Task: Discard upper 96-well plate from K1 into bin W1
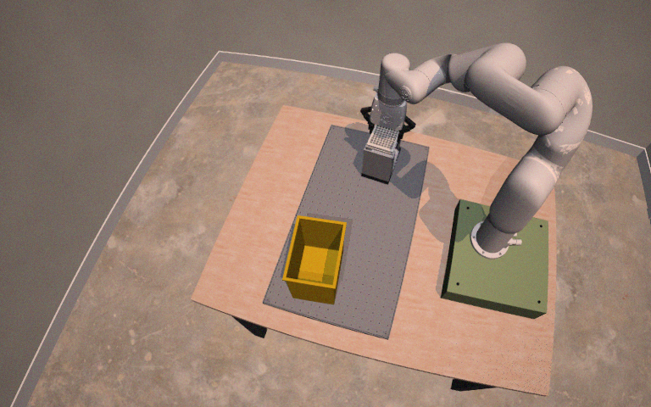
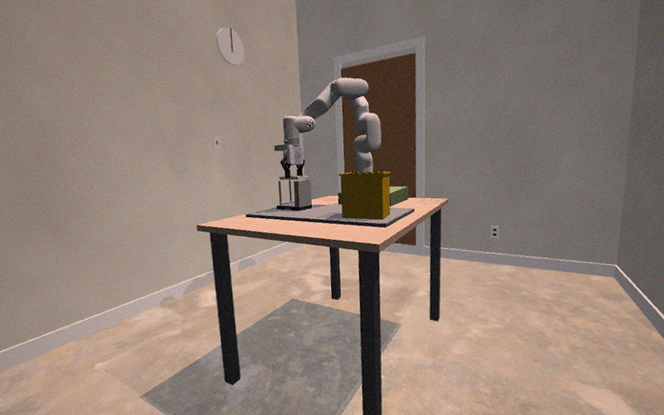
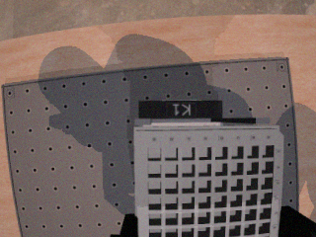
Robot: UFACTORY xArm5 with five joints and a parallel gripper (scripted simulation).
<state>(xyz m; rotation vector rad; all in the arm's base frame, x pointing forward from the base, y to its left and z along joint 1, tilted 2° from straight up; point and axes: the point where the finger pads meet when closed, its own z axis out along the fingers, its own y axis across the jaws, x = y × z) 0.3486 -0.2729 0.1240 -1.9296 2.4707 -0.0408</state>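
The yellow plastics bin W1 lies 150 mm ahead of my hand, 410 mm to the left of it and 80 mm below it. The rest, counted from my hand: 96-well plate 10 mm below.
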